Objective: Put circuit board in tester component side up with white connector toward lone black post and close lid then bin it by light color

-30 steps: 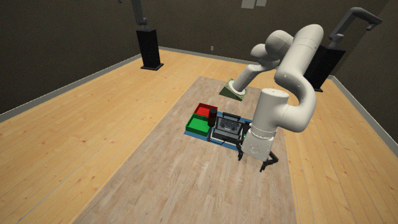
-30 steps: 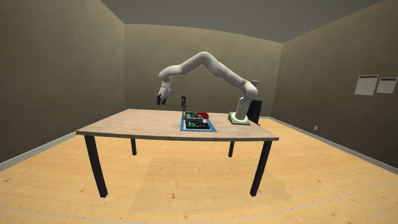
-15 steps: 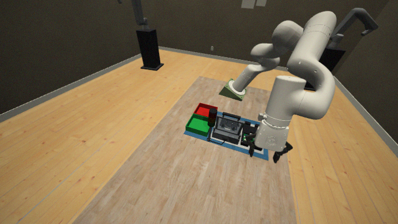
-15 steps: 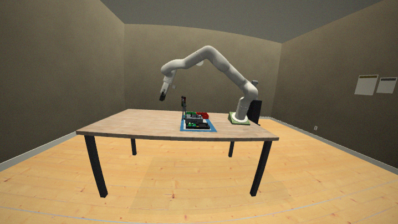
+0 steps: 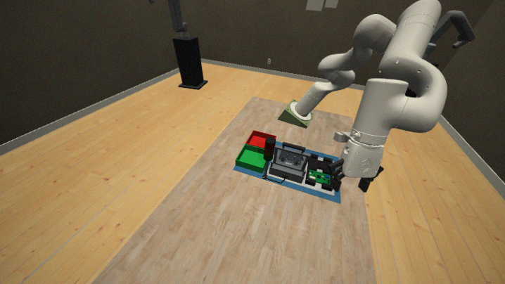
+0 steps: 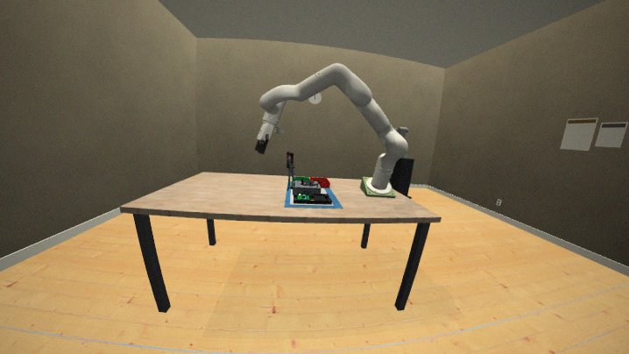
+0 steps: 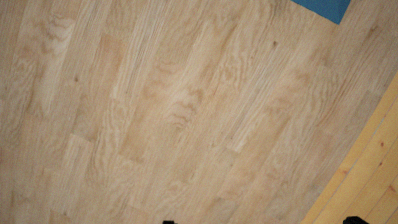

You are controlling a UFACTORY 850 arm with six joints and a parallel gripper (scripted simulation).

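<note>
Right now the green circuit board is 26 cm behind my hand, 1 cm to the left of it and 27 cm below it. The rest, counted from my hand: small black part 37 cm behind, 9 cm to the right, 20 cm below; then green bin 30 cm behind, 36 cm to the right, 28 cm below; then tester lid 20 cm behind, 17 cm to the right, 11 cm below.
</note>
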